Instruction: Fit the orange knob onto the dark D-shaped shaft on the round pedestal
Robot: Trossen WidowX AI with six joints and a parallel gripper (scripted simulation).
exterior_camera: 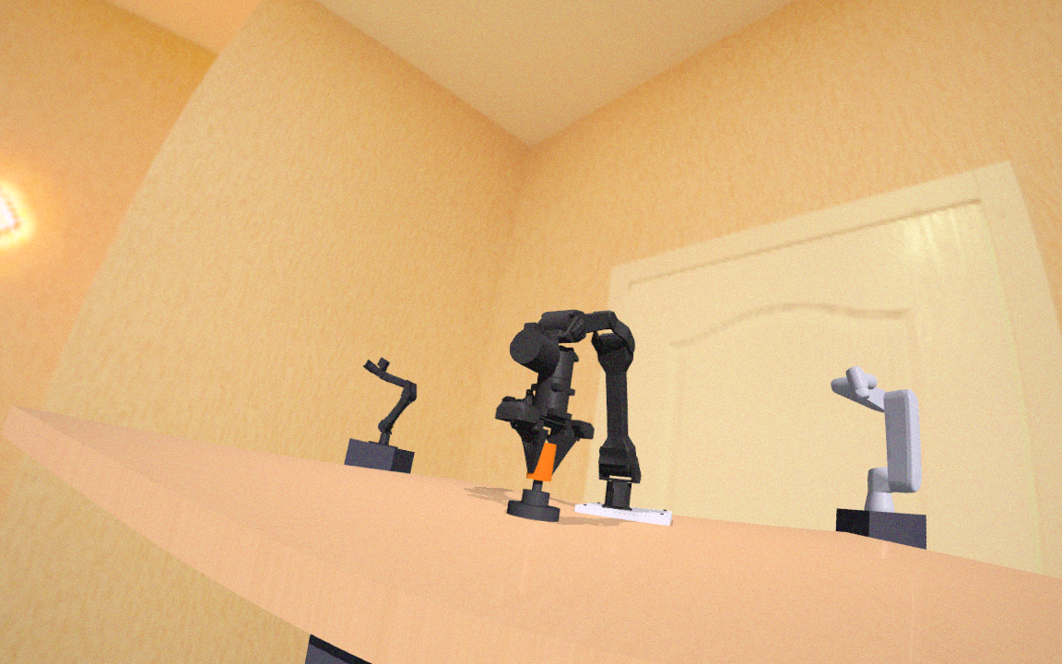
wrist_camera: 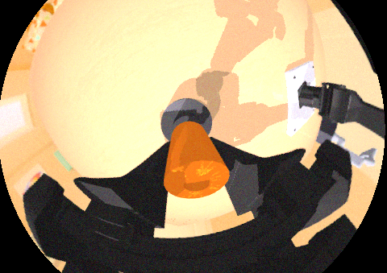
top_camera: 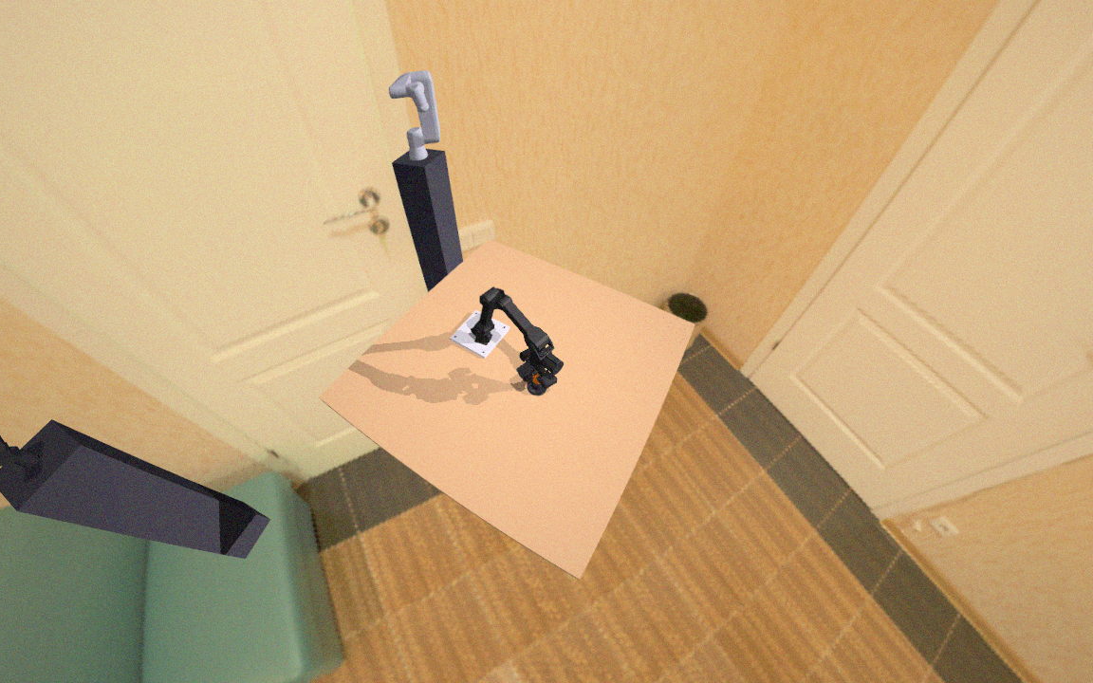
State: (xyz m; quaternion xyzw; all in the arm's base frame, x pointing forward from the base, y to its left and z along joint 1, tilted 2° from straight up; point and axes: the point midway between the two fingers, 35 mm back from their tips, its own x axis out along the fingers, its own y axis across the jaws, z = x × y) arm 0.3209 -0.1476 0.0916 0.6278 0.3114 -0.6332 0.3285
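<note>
My gripper tip is now 20 mm below the orange knob. Also, from my gripper tip: round pedestal 40 mm below.
</note>
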